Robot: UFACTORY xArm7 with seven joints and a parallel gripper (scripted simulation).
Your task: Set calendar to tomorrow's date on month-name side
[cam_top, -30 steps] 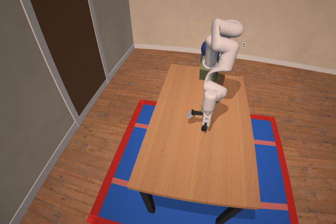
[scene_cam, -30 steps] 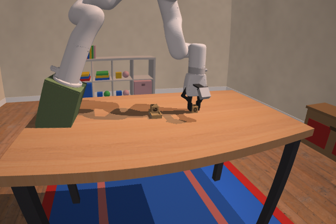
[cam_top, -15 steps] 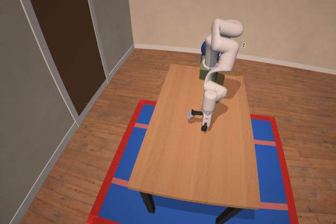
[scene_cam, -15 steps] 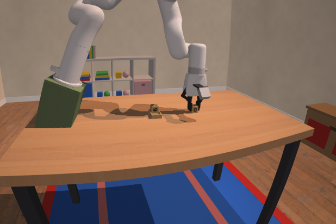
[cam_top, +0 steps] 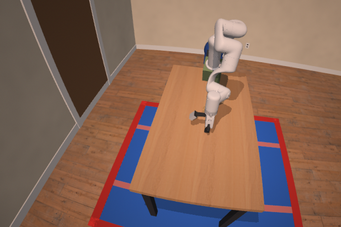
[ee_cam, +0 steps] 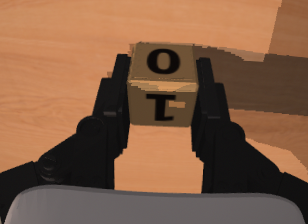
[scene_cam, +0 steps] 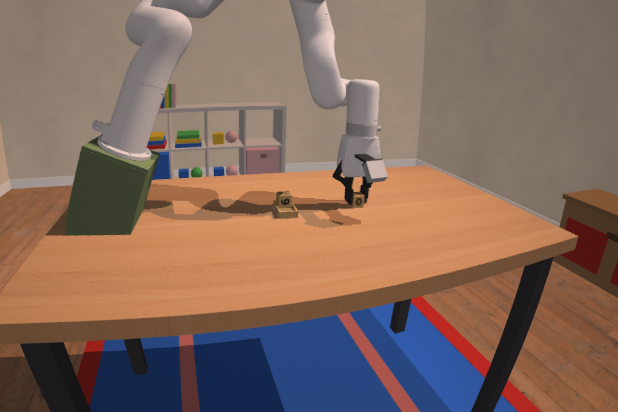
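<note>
Right now my hand is 18 cm past the wooden cube and 1 cm to the left of it. Also, from my hand: wooden digit cube (1 cm below); low tray (18 cm behind, 3 cm to the right, 2 cm below).
</note>
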